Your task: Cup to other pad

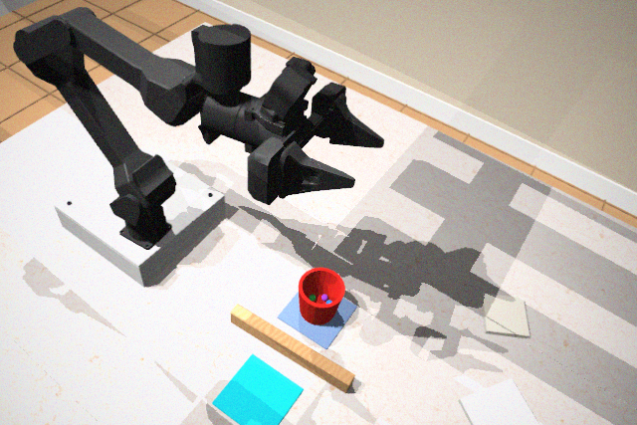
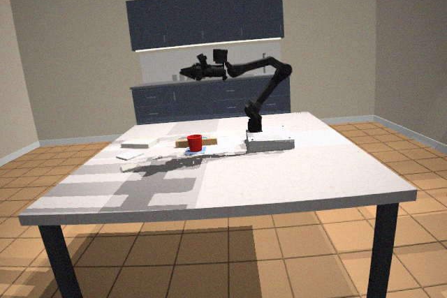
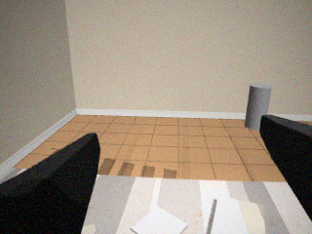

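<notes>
My gripper tip is 3 cm past the red cup, 2 cm to the right of it and 35 cm above it. From my gripper tip the other things lie so: green marble (5 cm behind, 3 cm to the left, 37 cm below); purple marble (3 cm behind, 4 cm to the left, 37 cm below); blue marble (2 cm behind, 4 cm to the left, 37 cm below).
</notes>
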